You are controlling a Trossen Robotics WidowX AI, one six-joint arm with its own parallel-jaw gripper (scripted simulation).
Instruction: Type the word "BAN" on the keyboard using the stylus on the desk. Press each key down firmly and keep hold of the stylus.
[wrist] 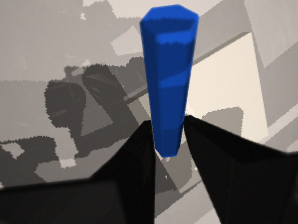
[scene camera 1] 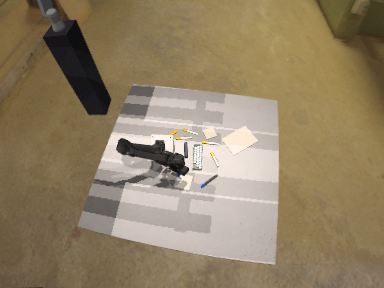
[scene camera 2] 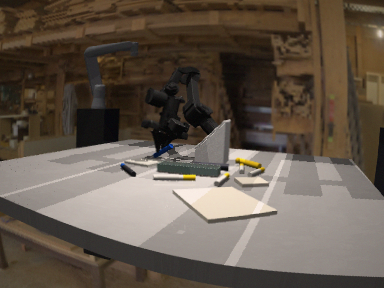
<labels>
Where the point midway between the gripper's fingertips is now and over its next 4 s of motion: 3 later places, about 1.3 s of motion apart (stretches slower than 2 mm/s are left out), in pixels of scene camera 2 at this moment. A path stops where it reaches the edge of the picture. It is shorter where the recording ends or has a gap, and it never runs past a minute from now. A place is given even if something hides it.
My gripper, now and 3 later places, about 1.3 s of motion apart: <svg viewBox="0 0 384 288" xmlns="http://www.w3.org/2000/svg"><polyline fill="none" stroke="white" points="159,153 174,139 174,149 181,139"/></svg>
</labels>
